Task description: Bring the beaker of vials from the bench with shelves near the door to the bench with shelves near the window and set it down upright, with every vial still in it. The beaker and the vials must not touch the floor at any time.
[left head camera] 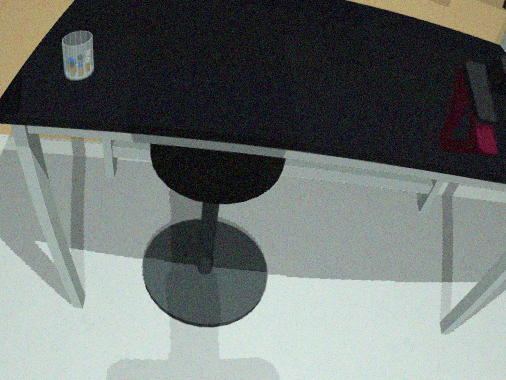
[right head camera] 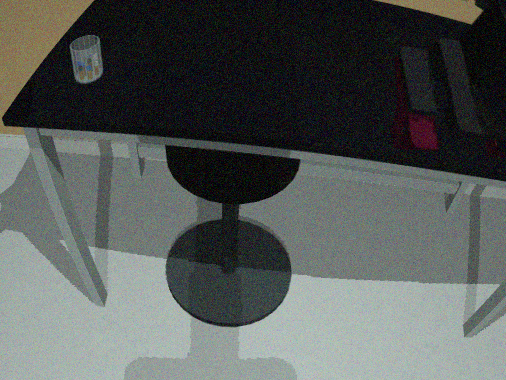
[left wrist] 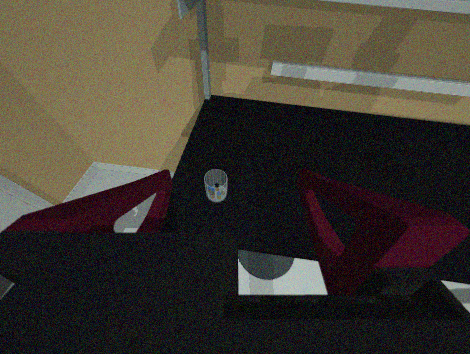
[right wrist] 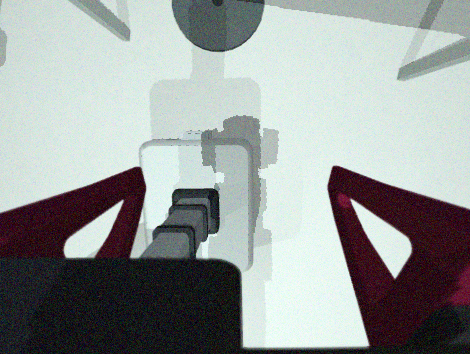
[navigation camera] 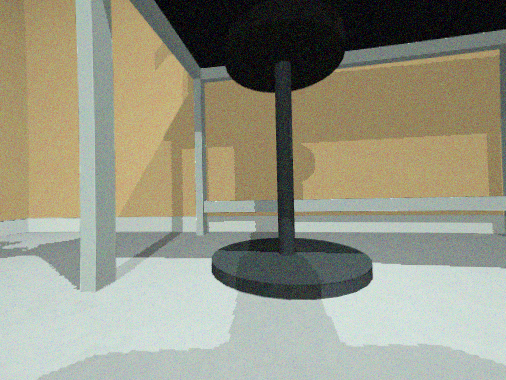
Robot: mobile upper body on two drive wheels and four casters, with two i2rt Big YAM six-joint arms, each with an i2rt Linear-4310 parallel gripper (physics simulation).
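Observation:
A clear beaker (left head camera: 78,54) (right head camera: 86,57) (left wrist: 216,185) stands upright near the left end of a black bench top (left head camera: 250,80) (right head camera: 240,85) (left wrist: 300,140). Several small vials (left head camera: 79,67) (right head camera: 87,69) (left wrist: 216,193) with blue and orange parts are inside it. My left gripper (left wrist: 234,176) is open and empty; the beaker shows beyond and between its fingers, apart from them. My right gripper (right wrist: 236,176) (right head camera: 457,144) is open and empty. In the head views it shows at the right, over the bench's right part. The window bench does not show.
A black stool (left head camera: 217,177) (right head camera: 232,177) (right wrist: 218,30) (navigation camera: 285,150) stands partly under the bench's front edge. Pale bench legs (left head camera: 52,225) (navigation camera: 95,150) stand at the left. A shelf post (left wrist: 203,55) rises at the back left corner, beside a wall (left wrist: 100,90).

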